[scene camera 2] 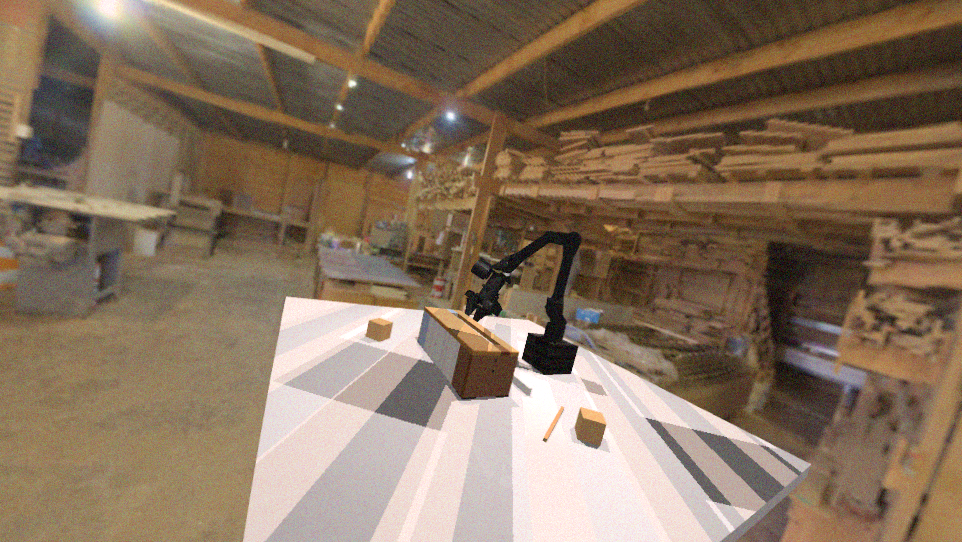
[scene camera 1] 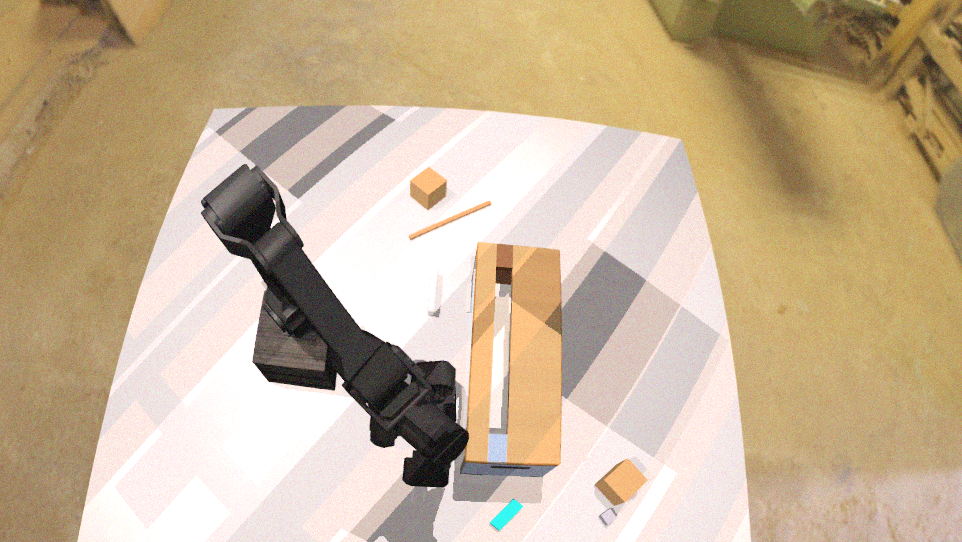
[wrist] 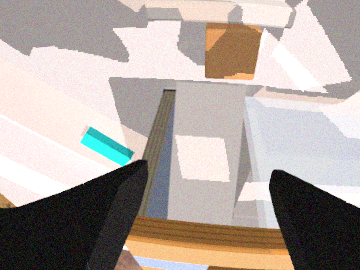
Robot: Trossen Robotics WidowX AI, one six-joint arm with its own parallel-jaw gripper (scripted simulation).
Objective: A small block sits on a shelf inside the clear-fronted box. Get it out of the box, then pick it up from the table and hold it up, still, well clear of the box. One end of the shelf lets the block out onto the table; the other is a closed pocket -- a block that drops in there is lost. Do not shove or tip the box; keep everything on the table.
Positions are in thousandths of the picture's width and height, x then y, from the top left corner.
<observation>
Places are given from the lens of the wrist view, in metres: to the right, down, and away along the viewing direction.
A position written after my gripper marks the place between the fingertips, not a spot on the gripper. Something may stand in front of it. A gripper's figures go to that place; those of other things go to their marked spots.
my gripper (wrist: 582,646): 0.01, 0.02, 0.09
small block (wrist: 643,187): 0.03, -0.05, 0.12
cyan piece (wrist: 268,520): -0.10, 0.00, 0.23
tan box (wrist: 588,557): 0.03, 0.01, 0.18
The marked spots on the small block and the cyan piece are 0.18 m apart.
</observation>
